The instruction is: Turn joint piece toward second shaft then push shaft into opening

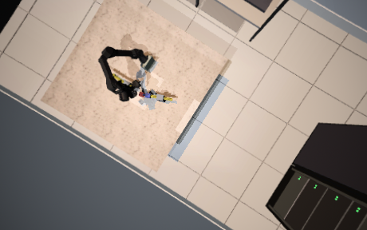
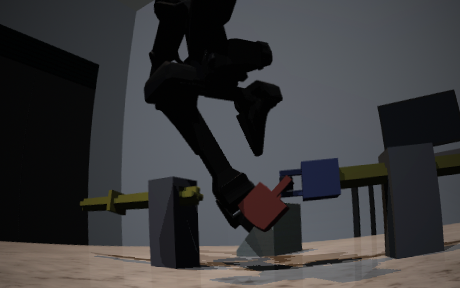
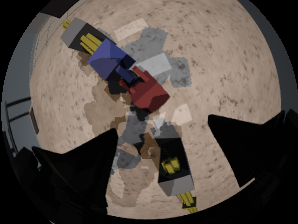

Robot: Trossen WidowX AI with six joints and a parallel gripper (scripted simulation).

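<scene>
My gripper tip is now 60 mm above the red square joint piece, 40 mm to the right of it and 20 mm past it.
</scene>
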